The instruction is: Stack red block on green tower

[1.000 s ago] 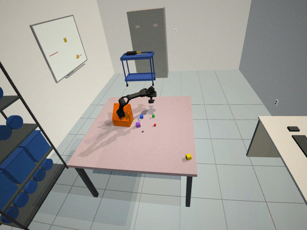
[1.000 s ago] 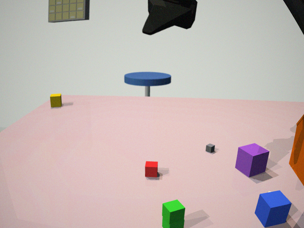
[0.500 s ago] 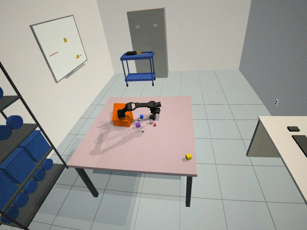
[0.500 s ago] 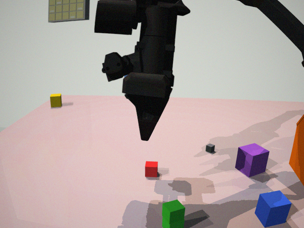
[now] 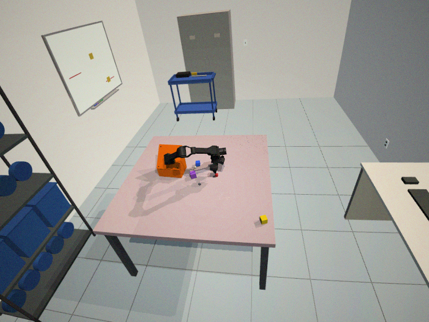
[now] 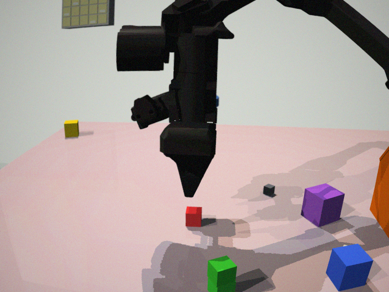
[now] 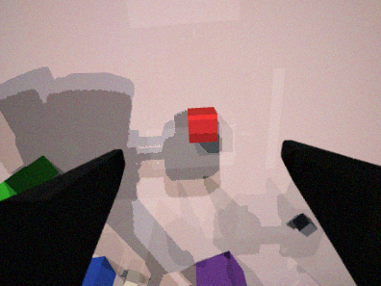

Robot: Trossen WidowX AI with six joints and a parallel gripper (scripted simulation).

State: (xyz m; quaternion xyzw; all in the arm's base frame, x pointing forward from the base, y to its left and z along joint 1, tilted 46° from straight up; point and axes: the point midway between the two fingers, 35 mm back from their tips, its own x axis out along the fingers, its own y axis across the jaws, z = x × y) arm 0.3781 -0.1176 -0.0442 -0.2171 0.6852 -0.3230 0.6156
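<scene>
My gripper tip is now 6 cm above the red block. Round my gripper tip: purple cube (21 cm behind, 4 cm below); then blue cube (19 cm behind, 16 cm to the left, 5 cm below); then small dark cube (14 cm behind, 10 cm to the right, 6 cm below).
</scene>
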